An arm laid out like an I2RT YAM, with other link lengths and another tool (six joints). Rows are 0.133 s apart.
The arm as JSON. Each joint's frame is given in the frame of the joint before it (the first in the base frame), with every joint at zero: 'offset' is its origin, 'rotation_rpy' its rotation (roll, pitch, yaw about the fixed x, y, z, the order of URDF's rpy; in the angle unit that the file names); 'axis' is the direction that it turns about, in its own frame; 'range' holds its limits. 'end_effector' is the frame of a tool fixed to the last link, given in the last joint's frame.
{
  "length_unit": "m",
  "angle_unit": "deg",
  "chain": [
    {
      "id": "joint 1",
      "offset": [
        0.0,
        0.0,
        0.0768
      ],
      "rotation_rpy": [
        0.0,
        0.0,
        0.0
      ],
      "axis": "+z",
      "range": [
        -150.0,
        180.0
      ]
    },
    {
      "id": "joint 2",
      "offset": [
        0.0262,
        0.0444,
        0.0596
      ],
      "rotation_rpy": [
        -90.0,
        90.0,
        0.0
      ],
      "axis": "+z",
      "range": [
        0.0,
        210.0
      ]
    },
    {
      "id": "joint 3",
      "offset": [
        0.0,
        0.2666,
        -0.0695
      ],
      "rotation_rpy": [
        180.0,
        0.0,
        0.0
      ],
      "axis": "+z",
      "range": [
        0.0,
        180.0
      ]
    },
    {
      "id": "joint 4",
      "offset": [
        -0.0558,
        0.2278,
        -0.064
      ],
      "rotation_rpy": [
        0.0,
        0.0,
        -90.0
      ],
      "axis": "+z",
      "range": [
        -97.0,
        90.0
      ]
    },
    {
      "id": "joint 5",
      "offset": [
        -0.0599,
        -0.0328,
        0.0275
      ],
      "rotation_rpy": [
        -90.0,
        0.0,
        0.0
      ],
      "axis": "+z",
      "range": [
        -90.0,
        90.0
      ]
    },
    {
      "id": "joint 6",
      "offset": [
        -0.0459,
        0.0,
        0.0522
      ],
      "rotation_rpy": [
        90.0,
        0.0,
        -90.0
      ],
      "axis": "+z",
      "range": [
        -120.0,
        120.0
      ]
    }
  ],
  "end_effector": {
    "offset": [
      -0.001,
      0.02,
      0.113
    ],
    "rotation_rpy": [
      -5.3,
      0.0,
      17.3
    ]
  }
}
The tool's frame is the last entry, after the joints.
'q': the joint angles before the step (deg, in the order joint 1, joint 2, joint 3, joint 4, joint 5, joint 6). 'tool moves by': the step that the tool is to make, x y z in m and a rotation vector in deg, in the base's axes. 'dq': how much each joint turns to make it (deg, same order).
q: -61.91, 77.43, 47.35, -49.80, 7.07, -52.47
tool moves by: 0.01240, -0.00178, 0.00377, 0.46, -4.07, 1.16
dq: -0.20, -0.14, 1.29, 0.13, -4.00, -0.61
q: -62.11, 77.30, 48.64, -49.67, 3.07, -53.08
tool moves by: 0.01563, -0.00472, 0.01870, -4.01, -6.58, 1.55
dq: 0.02, -4.25, 1.27, 1.12, -4.20, -0.46
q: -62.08, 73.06, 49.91, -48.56, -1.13, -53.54
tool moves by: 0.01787, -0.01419, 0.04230, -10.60, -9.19, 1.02
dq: -0.03, -7.57, 2.23, 3.90, -3.30, 0.39
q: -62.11, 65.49, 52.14, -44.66, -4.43, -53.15
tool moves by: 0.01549, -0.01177, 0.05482, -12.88, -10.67, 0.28
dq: 0.01, -8.00, 1.59, 6.99, -2.76, 2.00
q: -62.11, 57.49, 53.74, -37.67, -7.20, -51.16
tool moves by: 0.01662, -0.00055, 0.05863, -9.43, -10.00, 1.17
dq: 1.77, -4.63, 3.73, 5.27, -1.91, 3.85
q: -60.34, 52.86, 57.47, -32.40, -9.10, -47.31
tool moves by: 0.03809, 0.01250, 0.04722, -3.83, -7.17, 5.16
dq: 8.94, 1.40, 6.30, 3.01, 1.91, 5.03
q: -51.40, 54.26, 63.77, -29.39, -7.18, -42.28
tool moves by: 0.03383, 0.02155, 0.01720, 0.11, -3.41, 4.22
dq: 10.56, 1.95, 2.97, 1.62, 5.21, 4.43
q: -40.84, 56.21, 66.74, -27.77, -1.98, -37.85
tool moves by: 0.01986, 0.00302, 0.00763, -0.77, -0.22, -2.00
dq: 7.60, 3.49, 2.62, 1.40, 9.33, 2.34
